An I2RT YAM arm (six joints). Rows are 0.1 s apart.
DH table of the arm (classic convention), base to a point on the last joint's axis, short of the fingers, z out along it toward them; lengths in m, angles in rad. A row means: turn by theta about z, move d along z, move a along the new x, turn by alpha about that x. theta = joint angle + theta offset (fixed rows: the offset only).
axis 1: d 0.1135, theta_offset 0, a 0.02, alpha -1.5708
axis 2: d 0, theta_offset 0, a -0.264, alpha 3.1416
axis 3: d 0, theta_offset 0.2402, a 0.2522, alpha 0
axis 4: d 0, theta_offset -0.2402, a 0.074, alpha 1.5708
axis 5: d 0, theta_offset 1.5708, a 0, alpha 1.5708
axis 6: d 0.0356, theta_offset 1.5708, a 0, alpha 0
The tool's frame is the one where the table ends.
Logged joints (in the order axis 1, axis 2, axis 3, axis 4, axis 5, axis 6), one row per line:
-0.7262 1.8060 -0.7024 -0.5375 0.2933 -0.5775
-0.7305 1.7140 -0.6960 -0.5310 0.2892 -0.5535
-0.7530 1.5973 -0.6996 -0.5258 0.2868 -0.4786
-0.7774 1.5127 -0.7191 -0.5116 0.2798 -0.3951
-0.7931 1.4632 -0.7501 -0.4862 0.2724 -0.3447
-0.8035 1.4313 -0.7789 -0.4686 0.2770 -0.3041
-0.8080 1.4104 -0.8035 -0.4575 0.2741 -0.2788
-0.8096 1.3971 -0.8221 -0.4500 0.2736 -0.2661
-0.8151 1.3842 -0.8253 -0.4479 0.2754 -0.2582
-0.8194 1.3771 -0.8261 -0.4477 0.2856 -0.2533
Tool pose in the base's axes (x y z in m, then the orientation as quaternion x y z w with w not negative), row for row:
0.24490 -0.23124 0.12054 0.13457 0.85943 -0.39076 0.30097
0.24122 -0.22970 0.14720 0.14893 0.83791 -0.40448 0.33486
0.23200 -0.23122 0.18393 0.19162 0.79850 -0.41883 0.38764
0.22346 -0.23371 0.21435 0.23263 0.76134 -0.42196 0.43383
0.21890 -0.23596 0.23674 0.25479 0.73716 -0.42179 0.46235
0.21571 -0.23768 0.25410 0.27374 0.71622 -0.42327 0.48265
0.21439 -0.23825 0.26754 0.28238 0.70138 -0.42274 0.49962
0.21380 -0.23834 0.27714 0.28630 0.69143 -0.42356 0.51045
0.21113 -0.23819 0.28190 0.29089 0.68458 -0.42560 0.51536
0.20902 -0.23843 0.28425 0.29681 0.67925 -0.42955 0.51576
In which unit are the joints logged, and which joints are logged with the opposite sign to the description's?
The joints are logged in radians. Opposite sign: axis 3, axis 4.
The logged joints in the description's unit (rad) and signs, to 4 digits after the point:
-0.7262 1.8060 0.7024 0.5375 0.2933 -0.5775
-0.7305 1.7140 0.6960 0.5310 0.2892 -0.5535
-0.7530 1.5973 0.6996 0.5258 0.2868 -0.4786
-0.7774 1.5127 0.7191 0.5116 0.2798 -0.3951
-0.7931 1.4632 0.7501 0.4862 0.2724 -0.3447
-0.8035 1.4313 0.7789 0.4686 0.2770 -0.3041
-0.8080 1.4104 0.8035 0.4575 0.2741 -0.2788
-0.8096 1.3971 0.8221 0.4500 0.2736 -0.2661
-0.8151 1.3842 0.8253 0.4479 0.2754 -0.2582
-0.8194 1.3771 0.8261 0.4477 0.2856 -0.2533

